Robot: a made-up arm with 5 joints.
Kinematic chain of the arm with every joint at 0, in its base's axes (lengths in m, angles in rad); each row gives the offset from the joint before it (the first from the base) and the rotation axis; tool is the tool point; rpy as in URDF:
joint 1: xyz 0 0 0.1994 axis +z
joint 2: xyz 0 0 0 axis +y
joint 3: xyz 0.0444 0 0.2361 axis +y
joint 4: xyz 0.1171 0 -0.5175 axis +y
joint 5: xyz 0.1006 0 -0.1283 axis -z
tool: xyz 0 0 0 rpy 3.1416 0 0
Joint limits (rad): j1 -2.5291..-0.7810 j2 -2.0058..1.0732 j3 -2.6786..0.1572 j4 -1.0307..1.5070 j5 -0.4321..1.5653
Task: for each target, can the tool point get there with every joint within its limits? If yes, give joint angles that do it. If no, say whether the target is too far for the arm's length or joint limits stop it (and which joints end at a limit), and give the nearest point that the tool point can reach.
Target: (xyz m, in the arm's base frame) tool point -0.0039 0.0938 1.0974
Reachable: yes | joints -1.5289 -0.3787 -2.4544 -0.2536 1.2693
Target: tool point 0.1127 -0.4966 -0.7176
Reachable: no: too far | nearest point 0.0924 -0.4073 -0.3943 | short by 0.336 m
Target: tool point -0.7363 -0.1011 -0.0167
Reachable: no: joint limits stop it (at a limit: joint 1) | nearest point -0.5405 -0.3798 -0.0167 | short by 0.341 m
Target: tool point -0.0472 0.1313 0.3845
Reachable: no: joint limits stop it (at a limit: joint 1, joint 2, joint 4) | nearest point -0.1013 -0.0712 0.5849 | short by 0.290 m
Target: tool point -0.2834 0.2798 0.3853
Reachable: no: joint limits stop it (at a limit: joint 1, joint 2, joint 4) | nearest point -0.3918 0.3884 0.6127 | short by 0.274 m
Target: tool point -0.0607 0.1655 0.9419
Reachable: yes | joints -1.2191 -1.5032 -1.2448 0.0613 0.6846
